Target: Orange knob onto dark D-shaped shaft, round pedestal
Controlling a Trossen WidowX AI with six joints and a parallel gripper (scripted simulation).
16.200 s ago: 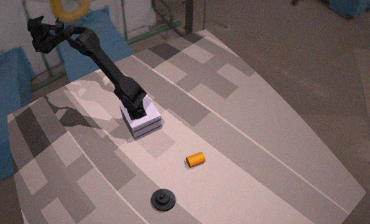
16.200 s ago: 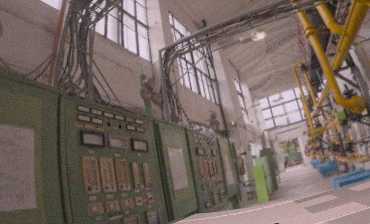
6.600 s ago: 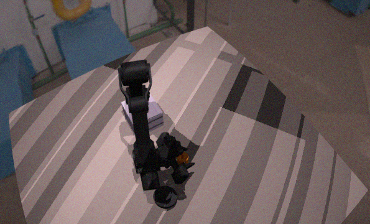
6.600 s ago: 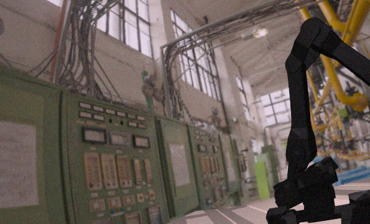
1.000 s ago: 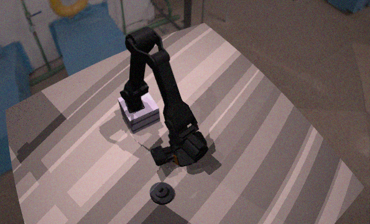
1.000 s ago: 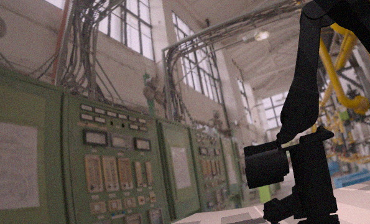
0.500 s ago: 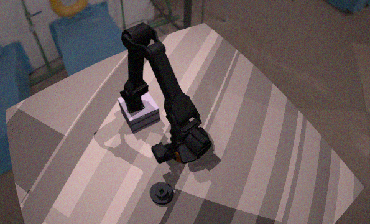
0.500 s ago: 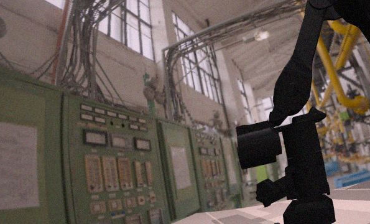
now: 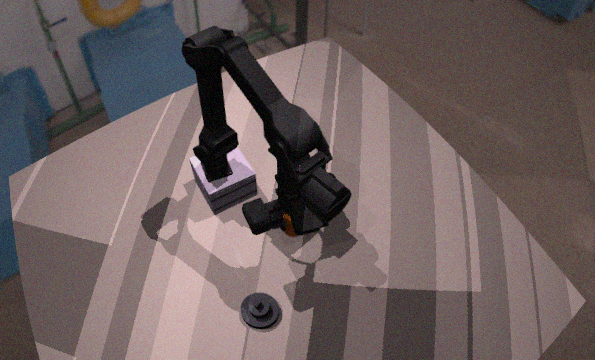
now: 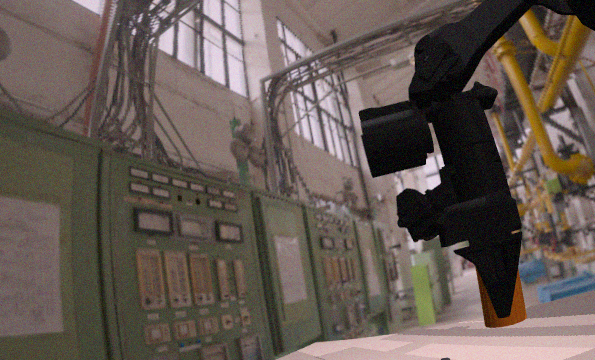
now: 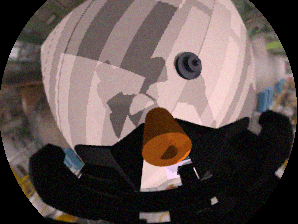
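Now: the round pedestal 10 cm ahead of my gripper tip, 13 cm to the right of it and 10 cm below it. Round my gripper tip: orange knob: 2 cm above.
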